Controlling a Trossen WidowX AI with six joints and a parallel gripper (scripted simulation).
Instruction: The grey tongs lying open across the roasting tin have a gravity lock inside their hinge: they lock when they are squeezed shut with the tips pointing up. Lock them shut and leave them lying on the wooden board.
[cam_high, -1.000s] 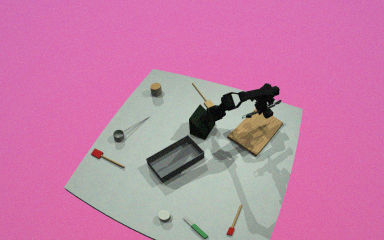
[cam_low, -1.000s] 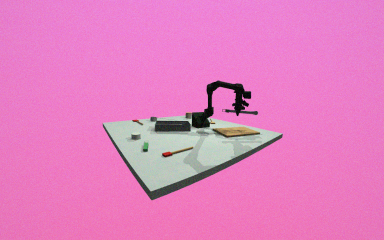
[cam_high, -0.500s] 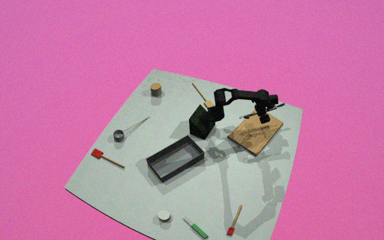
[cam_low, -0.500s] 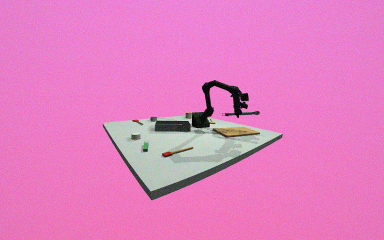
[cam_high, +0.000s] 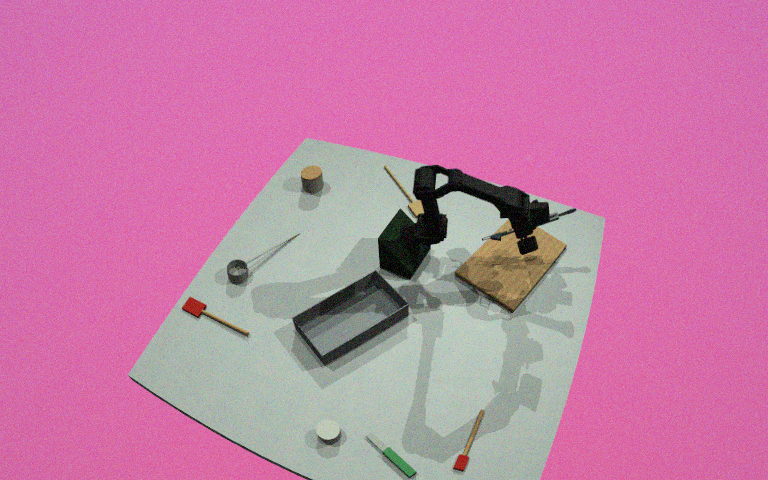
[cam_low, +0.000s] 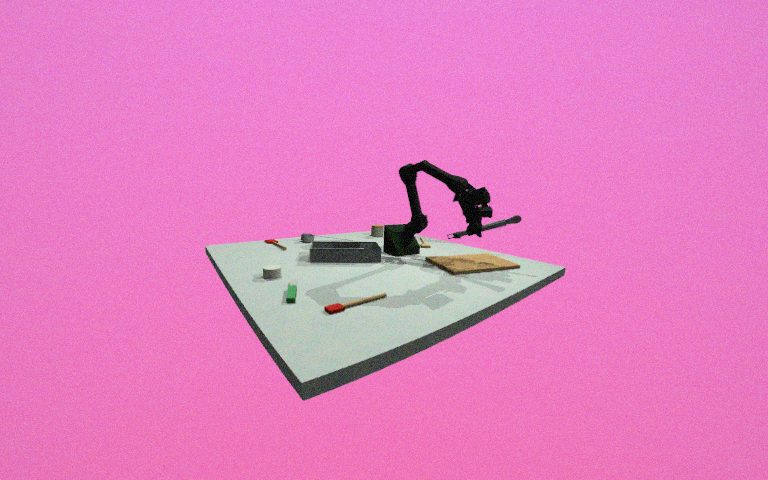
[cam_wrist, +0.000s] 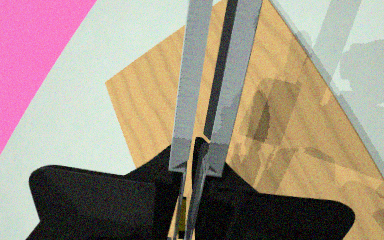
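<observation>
The wooden board lies 120 mm below my gripper tip, 20 mm ahead of it and 10 mm to the right of it. Round my gripper tip: green-handled tool (800 mm ahead, 190 mm to the right, 120 mm below); then white puck (790 mm ahead, 360 mm to the right, 110 mm below); then roasting tin (440 mm to the right, 410 mm ahead, 100 mm below).
</observation>
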